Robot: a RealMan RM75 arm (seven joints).
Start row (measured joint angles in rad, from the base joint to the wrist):
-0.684, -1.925, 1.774, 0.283, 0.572, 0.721, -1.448
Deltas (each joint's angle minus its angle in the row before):
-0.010, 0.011, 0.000, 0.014, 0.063, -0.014, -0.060
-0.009, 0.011, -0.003, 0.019, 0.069, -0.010, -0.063
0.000, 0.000, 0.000, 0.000, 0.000, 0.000, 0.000
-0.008, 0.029, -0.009, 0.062, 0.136, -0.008, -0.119
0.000, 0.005, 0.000, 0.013, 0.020, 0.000, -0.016
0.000, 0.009, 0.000, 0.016, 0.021, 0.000, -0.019
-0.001, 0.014, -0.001, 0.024, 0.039, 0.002, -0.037
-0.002, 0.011, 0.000, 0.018, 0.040, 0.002, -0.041
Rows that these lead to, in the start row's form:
-0.694, -1.914, 1.774, 0.297, 0.635, 0.707, -1.508
-0.703, -1.903, 1.771, 0.316, 0.704, 0.697, -1.571
-0.703, -1.903, 1.771, 0.316, 0.704, 0.697, -1.571
-0.711, -1.874, 1.762, 0.378, 0.840, 0.689, -1.690
-0.711, -1.869, 1.762, 0.391, 0.860, 0.689, -1.706
-0.711, -1.860, 1.762, 0.407, 0.881, 0.689, -1.725
-0.712, -1.846, 1.761, 0.431, 0.920, 0.691, -1.762
-0.714, -1.835, 1.761, 0.449, 0.960, 0.693, -1.803

